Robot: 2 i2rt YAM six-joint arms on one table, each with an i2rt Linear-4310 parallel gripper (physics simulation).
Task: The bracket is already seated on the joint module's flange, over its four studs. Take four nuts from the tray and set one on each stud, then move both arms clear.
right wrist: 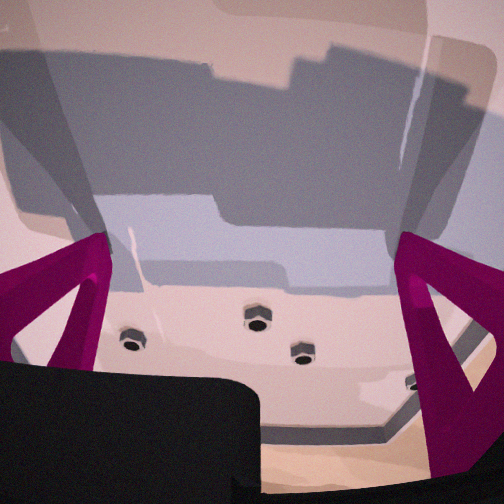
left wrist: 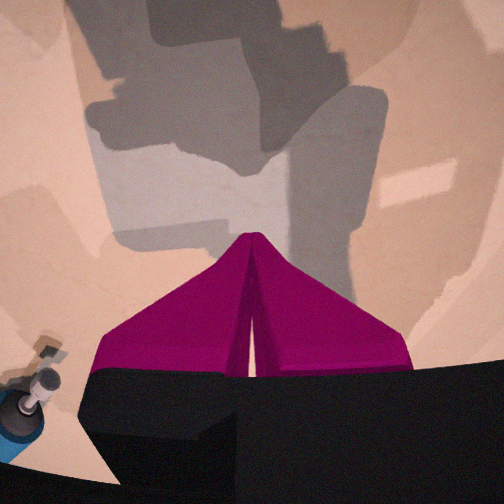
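Note:
In the right wrist view my right gripper (right wrist: 252, 240) is open, its magenta fingers wide apart and empty, above the pale tray (right wrist: 260, 360). Three grey hex nuts lie on the tray between the fingers: one at the left (right wrist: 132, 339), one in the middle (right wrist: 257, 317), one lower right (right wrist: 303, 352). Another nut (right wrist: 411, 382) shows partly behind the right finger. In the left wrist view my left gripper (left wrist: 252, 237) is shut with nothing between its fingertips, above the tan table. The blue joint module (left wrist: 17, 425) with a grey stud (left wrist: 42, 385) shows at the lower left edge. The bracket is hidden.
The tray has a grey raised rim (right wrist: 350, 434) along its near edge. Dark shadows of the arms fall across the table in both views.

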